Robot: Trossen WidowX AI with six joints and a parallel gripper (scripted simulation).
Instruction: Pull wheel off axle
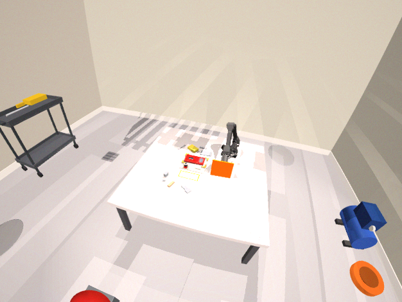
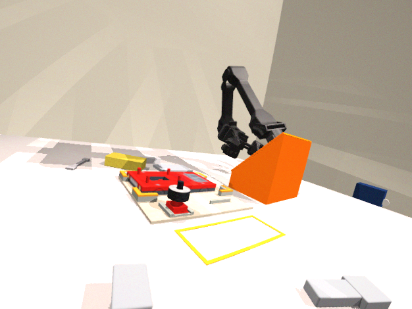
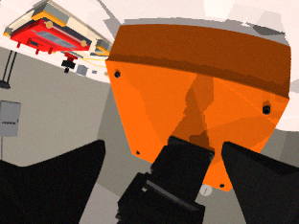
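My gripper tip is now 36 cm short of the black wheel, 15 cm to the right of it and 8 cm above it. The rest, counted from my gripper tip: yellow block: 36 cm ahead, 16 cm to the right, 10 cm below; black axle: 36 cm ahead, 15 cm to the left, 8 cm below.
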